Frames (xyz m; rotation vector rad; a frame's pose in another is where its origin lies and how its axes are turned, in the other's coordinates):
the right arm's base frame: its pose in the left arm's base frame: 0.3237 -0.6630 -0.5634 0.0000 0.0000 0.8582
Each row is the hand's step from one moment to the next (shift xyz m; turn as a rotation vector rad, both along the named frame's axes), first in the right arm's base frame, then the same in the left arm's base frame.
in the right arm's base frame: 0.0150 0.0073 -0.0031 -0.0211 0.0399 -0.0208
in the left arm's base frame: 0.0043 0.0161 -0.0031 -0.0440 0.0101 -0.0208
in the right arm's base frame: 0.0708 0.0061 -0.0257 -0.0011 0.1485 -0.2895
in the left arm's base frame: 0.0417 0.0576 -0.0257 -0.1131 0.0963 -0.2895
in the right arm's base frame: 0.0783 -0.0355 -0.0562 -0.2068 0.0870 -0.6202
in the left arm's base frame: 0.0781 0.0360 -0.0562 -0.2010 -0.0996 -0.6202
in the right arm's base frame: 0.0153 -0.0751 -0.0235 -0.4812 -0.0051 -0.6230
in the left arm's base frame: 0.0668 -0.0375 -0.0235 -0.3107 -0.3674 -0.6230
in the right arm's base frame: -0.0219 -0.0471 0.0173 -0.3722 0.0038 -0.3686
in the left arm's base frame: 0.0213 -0.0474 0.0173 -0.2462 -0.2791 -0.3686
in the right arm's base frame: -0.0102 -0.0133 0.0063 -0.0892 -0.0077 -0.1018
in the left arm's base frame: 0.0034 -0.0164 0.0063 -0.0525 -0.0725 -0.1018
